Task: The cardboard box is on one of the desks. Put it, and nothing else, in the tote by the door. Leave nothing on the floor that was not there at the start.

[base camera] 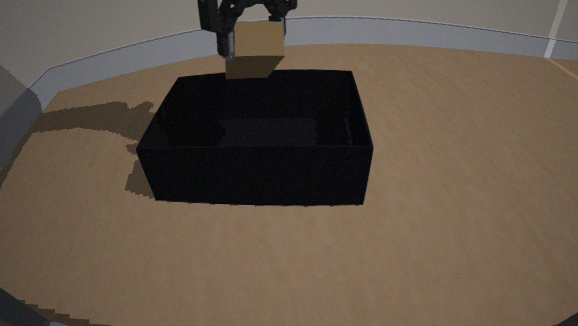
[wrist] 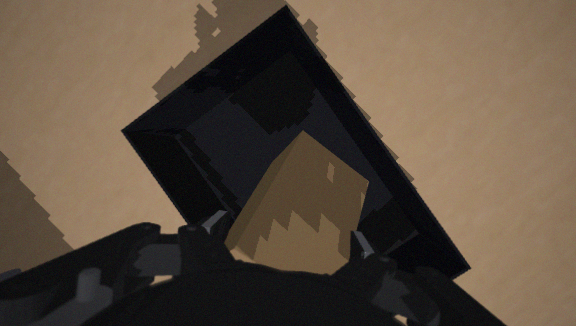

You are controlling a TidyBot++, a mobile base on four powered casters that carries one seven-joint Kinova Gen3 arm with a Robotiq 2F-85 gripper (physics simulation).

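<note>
The cardboard box is a plain brown box, held tilted between the fingers of my gripper. The gripper is shut on it. The black open-topped tote stands upright on the floor. In the base camera view the box hangs at the tote's far rim, left of its middle. In the wrist view the box is over the tote's opening and hides part of the tote's inside. The visible part of the tote's bottom shows dark shadows and no object.
The brown floor surrounds the tote. A pale grey baseboard and the wall run behind it. The arm's shadow falls left of the tote in the base camera view.
</note>
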